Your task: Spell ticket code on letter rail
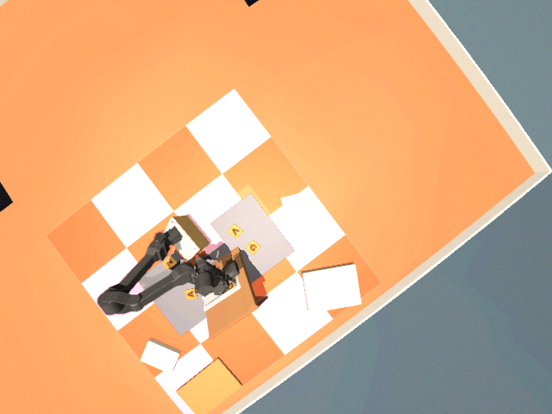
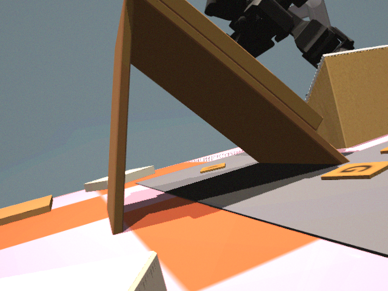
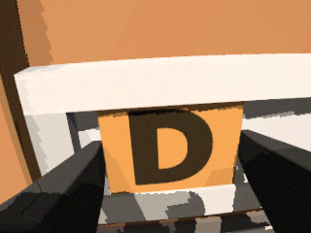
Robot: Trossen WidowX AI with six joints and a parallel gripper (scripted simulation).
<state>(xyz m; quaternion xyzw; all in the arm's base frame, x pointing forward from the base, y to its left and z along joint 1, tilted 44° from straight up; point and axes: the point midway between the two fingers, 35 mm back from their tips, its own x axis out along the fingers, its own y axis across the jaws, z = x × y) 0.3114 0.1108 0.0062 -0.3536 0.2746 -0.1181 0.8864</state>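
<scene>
Right now my gripper tip is right at the orange d tile. Round my gripper tip: g tile (160 mm to the left, 150 mm below, 70 mm behind); then grey mat (160 mm below, 140 mm behind, 70 mm to the right); then white ticket (70 mm below, 60 mm to the right, 60 mm behind).
</scene>
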